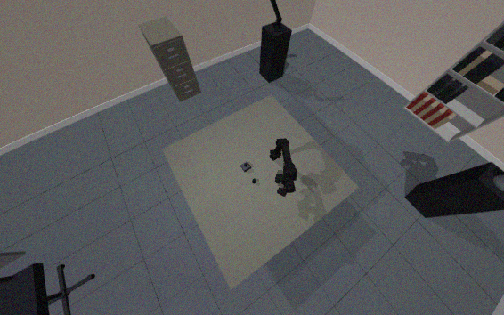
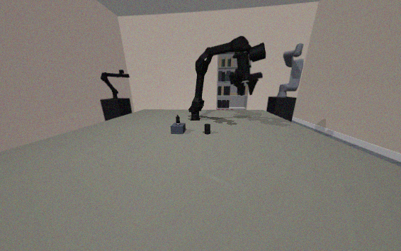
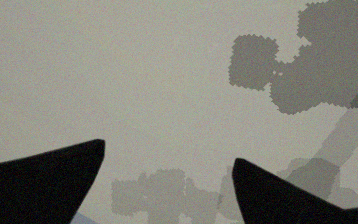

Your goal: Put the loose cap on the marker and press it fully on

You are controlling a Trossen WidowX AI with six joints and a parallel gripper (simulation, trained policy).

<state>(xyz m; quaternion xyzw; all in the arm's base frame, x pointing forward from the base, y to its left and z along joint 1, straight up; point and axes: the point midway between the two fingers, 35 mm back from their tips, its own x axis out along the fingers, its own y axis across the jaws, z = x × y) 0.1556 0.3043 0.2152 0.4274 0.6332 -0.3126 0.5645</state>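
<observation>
Now: gripper tip 14 cm short of the dark cap, 21 cm to the left of it and 16 cm above it. From my gripper tip the other things lie so: grey holder block: 13 cm ahead, 36 cm to the right, 16 cm below; then dark marker: 13 cm ahead, 36 cm to the right, 11 cm below.
</observation>
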